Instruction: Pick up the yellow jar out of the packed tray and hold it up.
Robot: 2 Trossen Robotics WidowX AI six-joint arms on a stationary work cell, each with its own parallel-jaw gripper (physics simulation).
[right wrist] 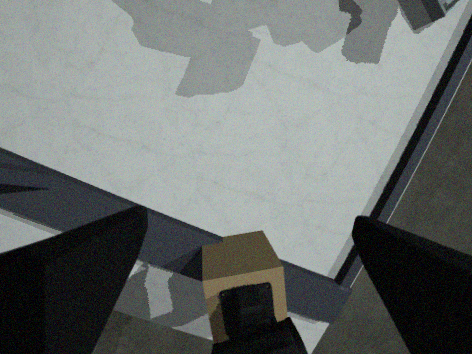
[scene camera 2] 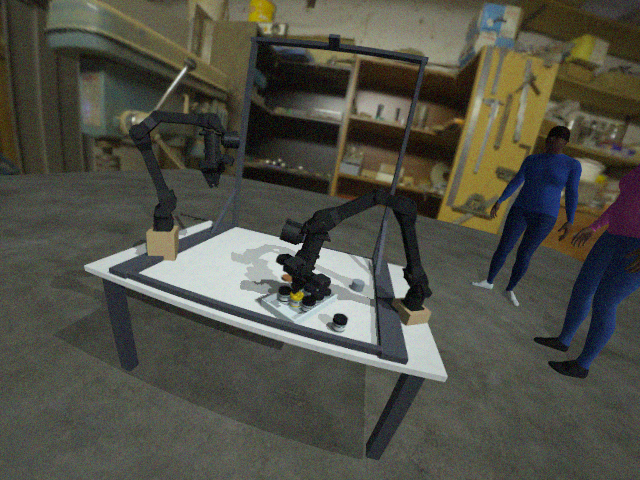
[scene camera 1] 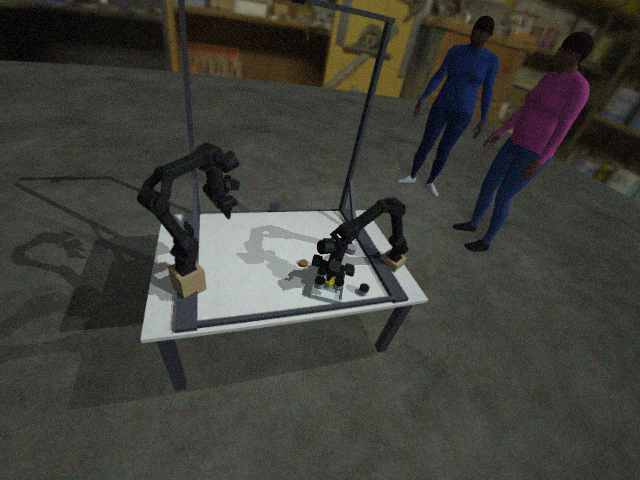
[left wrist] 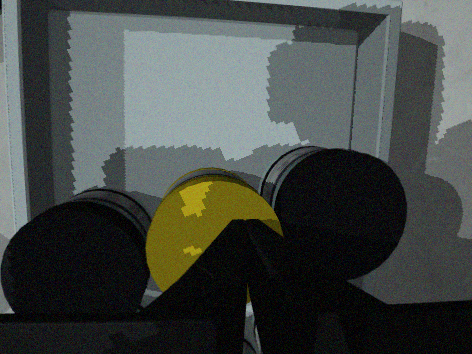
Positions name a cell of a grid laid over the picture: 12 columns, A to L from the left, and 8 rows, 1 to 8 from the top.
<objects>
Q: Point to a black-lidded jar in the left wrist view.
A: I5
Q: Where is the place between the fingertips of the right gripper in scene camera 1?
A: E4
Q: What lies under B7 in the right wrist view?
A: The right gripper.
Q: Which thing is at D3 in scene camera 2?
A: The right gripper.
</objects>
